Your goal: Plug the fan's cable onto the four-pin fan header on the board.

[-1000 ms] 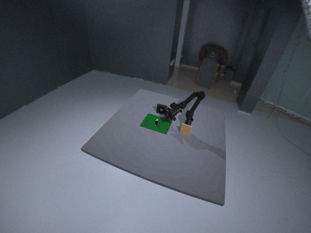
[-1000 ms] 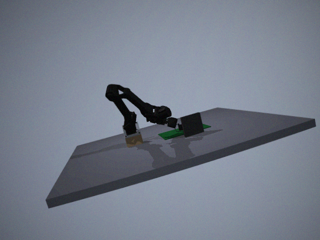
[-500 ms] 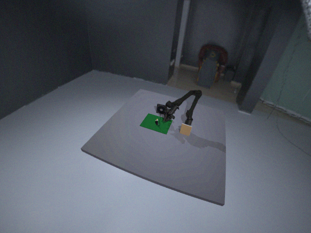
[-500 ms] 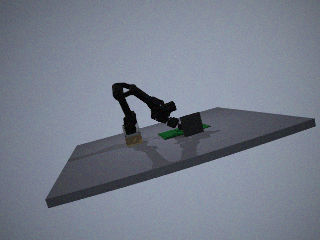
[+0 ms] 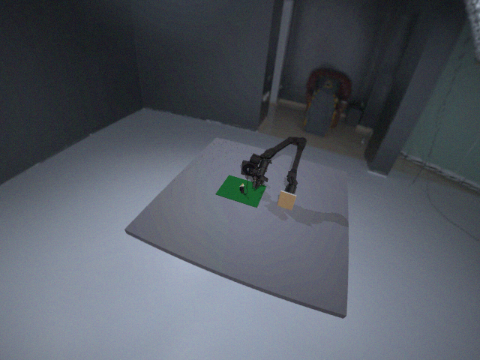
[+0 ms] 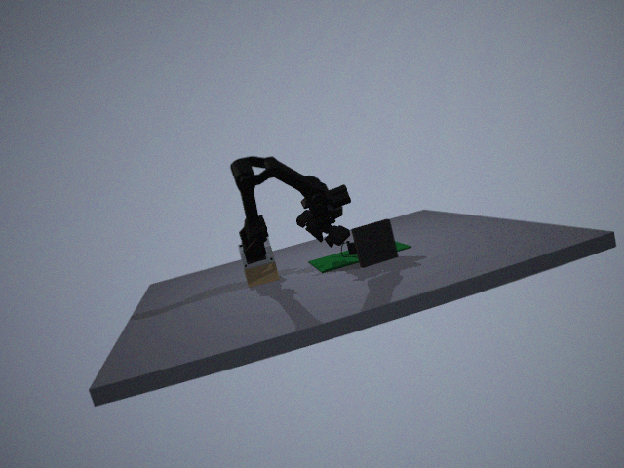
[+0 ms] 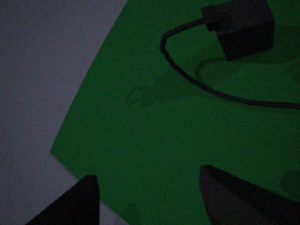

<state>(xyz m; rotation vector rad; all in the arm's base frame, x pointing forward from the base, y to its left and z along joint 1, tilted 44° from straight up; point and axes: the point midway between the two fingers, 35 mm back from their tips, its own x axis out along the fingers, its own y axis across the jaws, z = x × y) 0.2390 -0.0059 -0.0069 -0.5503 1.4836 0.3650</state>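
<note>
Now: gripper tip 9 cm short of the fan plug, 4 cm above it and 1 cm to the right of it. Round my gripper tip: green board: 9 cm ahead, 8 cm below, 1 cm to the right; then dark square fan: 20 cm to the right, 11 cm ahead.
</note>
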